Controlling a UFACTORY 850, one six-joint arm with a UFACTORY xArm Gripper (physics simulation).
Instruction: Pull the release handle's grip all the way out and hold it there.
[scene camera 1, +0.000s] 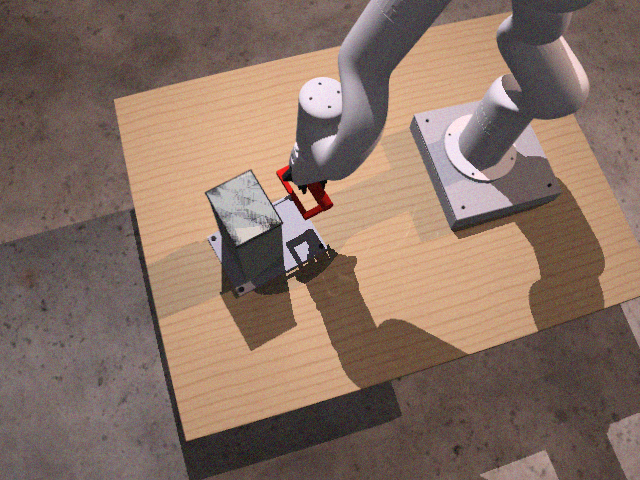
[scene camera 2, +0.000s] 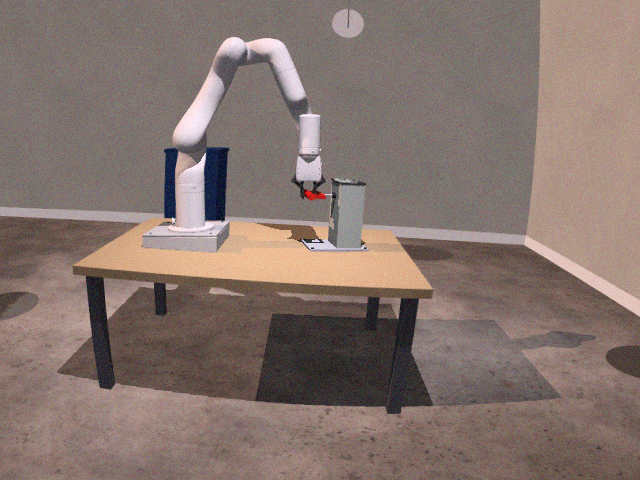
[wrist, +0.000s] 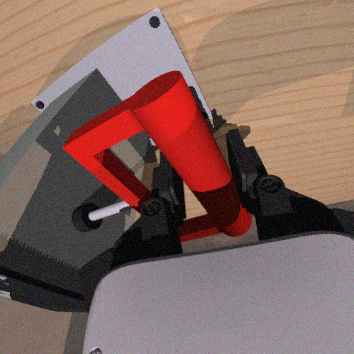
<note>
I see my gripper (scene camera 1: 311, 186).
My gripper also shows in scene camera 2 (scene camera 2: 308, 199) and in the wrist view (wrist: 201, 153).
</note>
